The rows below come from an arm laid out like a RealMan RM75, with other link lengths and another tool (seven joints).
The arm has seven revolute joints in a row. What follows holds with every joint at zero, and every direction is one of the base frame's. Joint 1 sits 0.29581 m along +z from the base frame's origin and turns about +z. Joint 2 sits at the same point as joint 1 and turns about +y. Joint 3 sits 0.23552 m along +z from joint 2 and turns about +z. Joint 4 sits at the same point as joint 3 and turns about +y. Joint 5 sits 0.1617 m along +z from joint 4 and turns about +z. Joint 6 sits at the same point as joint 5 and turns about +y. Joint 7 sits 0.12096 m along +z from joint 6 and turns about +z. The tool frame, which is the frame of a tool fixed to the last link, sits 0.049 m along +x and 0.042 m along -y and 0.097 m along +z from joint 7; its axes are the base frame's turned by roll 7.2, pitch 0 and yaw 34 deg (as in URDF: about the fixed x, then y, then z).
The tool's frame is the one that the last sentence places.
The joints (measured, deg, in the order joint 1, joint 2, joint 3, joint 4, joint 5, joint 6, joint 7), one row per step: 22.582 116.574 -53.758 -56.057 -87.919 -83.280 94.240; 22.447 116.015 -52.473 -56.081 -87.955 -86.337 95.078; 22.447 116.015 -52.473 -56.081 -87.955 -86.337 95.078; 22.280 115.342 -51.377 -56.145 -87.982 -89.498 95.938; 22.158 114.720 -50.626 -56.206 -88.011 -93.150 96.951; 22.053 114.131 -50.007 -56.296 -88.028 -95.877 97.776; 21.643 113.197 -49.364 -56.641 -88.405 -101.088 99.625; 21.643 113.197 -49.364 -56.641 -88.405 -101.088 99.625; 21.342 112.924 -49.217 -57.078 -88.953 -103.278 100.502; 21.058 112.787 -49.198 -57.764 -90.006 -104.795 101.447
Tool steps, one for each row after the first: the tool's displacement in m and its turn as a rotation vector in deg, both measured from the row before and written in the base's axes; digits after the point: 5 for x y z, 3 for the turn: -0.00167 -0.00654 0.00326 -1.320 0.822 0.862; 0.00000 0.00000 0.00000 0.000 0.000 0.000; -0.00151 -0.00738 0.00321 -1.504 0.625 1.010; -0.00311 -0.00999 0.00100 -2.269 0.647 1.433; -0.00157 -0.00745 0.00187 -1.633 0.355 1.008; -0.00155 -0.01744 0.00053 -3.937 0.281 1.717; 0.00000 0.00000 0.00000 0.000 0.000 0.000; 0.00065 -0.00863 -0.00083 -1.915 -0.304 0.622; 0.00249 -0.00718 -0.00169 -1.733 -0.877 0.169
